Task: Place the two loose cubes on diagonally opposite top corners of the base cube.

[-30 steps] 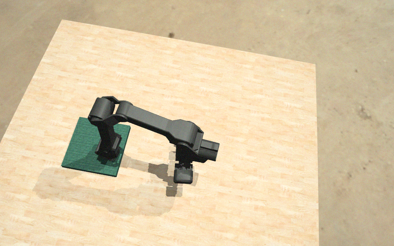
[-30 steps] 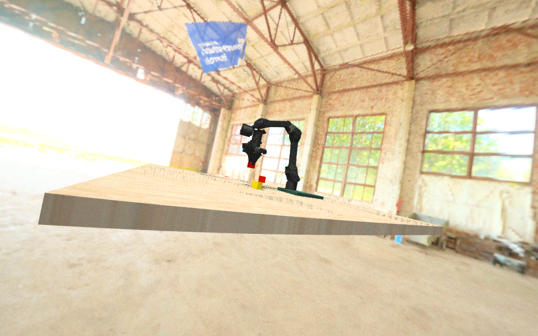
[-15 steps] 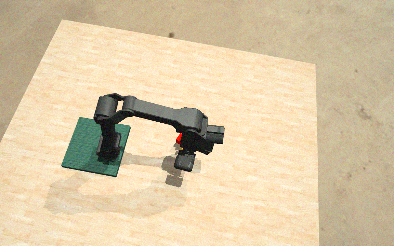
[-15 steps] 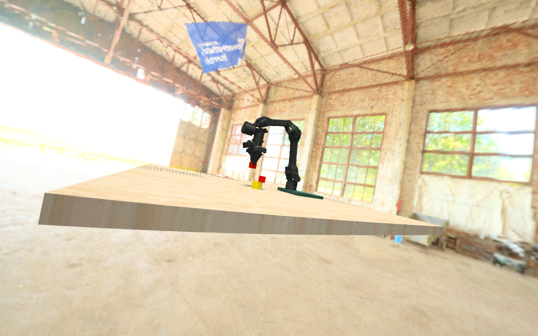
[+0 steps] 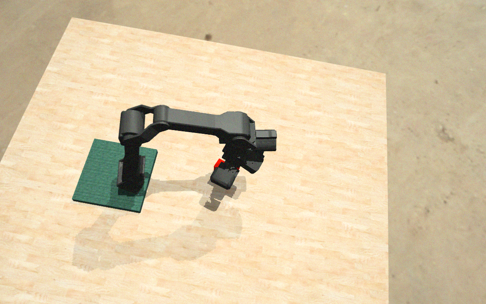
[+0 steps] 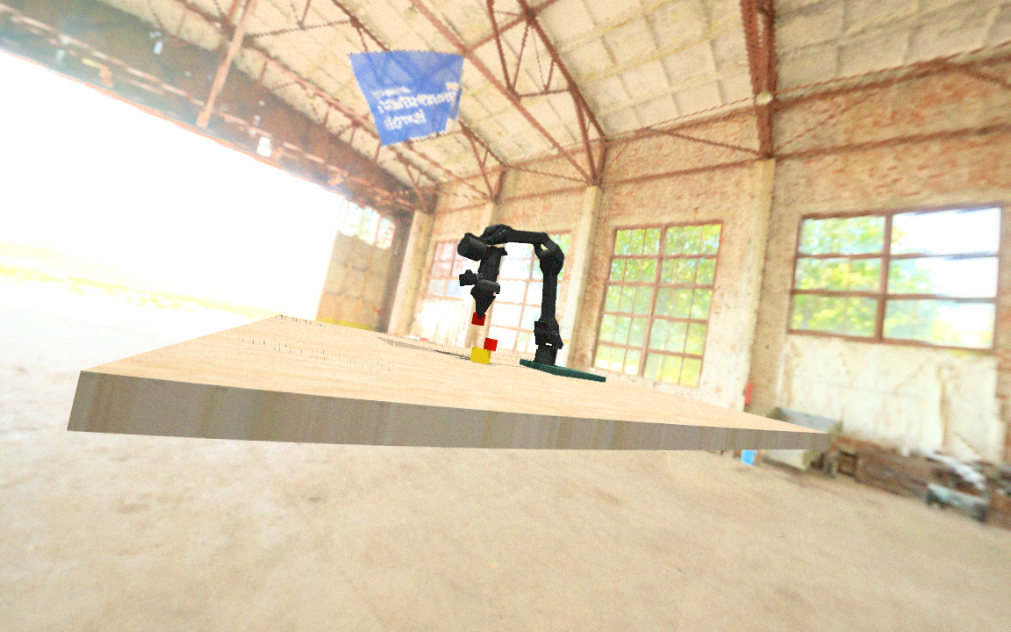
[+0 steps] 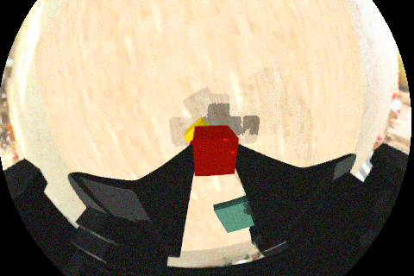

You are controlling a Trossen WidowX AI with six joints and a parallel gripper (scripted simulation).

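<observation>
The yellow base cube lies 100 mm below my gripper tip, 20 mm to the left of it and 20 mm behind it.
</observation>
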